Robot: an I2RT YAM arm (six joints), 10 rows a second.
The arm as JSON. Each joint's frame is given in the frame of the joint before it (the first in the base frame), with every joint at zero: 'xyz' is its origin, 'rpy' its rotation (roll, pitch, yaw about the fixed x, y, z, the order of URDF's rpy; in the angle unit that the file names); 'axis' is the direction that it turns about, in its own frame. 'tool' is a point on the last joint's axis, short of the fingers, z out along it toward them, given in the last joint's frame.
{
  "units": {
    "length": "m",
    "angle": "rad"
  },
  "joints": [
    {
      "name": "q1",
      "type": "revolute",
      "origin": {
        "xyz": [
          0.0,
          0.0,
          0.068
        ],
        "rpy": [
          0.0,
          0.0,
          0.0
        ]
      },
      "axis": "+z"
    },
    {
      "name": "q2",
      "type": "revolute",
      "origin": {
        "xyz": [
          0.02,
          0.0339,
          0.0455
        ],
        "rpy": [
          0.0,
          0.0,
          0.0
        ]
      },
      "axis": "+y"
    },
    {
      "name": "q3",
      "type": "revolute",
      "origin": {
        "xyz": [
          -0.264,
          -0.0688,
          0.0
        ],
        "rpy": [
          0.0,
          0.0,
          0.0
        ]
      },
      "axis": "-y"
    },
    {
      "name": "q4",
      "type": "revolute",
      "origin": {
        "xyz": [
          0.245,
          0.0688,
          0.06
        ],
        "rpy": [
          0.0,
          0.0,
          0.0
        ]
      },
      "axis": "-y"
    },
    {
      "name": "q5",
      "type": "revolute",
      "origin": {
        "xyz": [
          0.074,
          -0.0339,
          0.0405
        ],
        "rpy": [
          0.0,
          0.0,
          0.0
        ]
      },
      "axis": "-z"
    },
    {
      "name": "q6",
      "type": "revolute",
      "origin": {
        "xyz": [
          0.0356,
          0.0,
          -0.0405
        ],
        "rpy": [
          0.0,
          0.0,
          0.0
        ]
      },
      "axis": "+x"
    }
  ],
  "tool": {
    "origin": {
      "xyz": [
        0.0,
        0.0,
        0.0
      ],
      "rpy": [
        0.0,
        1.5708,
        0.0
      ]
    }
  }
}
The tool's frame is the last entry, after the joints.
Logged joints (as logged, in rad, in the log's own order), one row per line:
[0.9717, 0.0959, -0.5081, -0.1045, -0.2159, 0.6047]
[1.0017, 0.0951, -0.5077, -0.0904, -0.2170, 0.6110]
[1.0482, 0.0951, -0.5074, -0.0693, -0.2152, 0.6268]
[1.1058, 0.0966, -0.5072, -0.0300, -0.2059, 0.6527]
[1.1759, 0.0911, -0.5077, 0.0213, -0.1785, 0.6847]
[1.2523, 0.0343, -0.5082, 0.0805, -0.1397, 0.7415]
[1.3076, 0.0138, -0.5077, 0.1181, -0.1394, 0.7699]
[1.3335, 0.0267, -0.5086, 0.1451, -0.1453, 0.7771]
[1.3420, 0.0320, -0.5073, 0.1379, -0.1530, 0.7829]
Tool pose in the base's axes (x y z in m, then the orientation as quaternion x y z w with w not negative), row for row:
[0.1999, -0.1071, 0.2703, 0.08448, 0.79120, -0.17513, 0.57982]
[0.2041, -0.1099, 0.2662, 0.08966, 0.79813, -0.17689, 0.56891]
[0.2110, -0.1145, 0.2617, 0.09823, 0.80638, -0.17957, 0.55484]
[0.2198, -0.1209, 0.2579, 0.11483, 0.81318, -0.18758, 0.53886]
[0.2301, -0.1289, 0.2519, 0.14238, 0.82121, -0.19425, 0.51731]
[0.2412, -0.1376, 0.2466, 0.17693, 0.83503, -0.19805, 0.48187]
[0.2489, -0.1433, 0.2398, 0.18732, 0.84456, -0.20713, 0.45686]
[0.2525, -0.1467, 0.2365, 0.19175, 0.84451, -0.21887, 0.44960]
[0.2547, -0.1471, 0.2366, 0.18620, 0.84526, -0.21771, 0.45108]
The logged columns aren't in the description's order. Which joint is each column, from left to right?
Columns, left to right: q2, q4, q1, q5, q6, q3.
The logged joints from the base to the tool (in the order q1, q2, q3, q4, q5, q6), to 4 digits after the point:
[-0.5081, 0.9717, 0.6047, 0.0959, -0.1045, -0.2159]
[-0.5077, 1.0017, 0.6110, 0.0951, -0.0904, -0.2170]
[-0.5074, 1.0482, 0.6268, 0.0951, -0.0693, -0.2152]
[-0.5072, 1.1058, 0.6527, 0.0966, -0.0300, -0.2059]
[-0.5077, 1.1759, 0.6847, 0.0911, 0.0213, -0.1785]
[-0.5082, 1.2523, 0.7415, 0.0343, 0.0805, -0.1397]
[-0.5077, 1.3076, 0.7699, 0.0138, 0.1181, -0.1394]
[-0.5086, 1.3335, 0.7771, 0.0267, 0.1451, -0.1453]
[-0.5073, 1.3420, 0.7829, 0.0320, 0.1379, -0.1530]

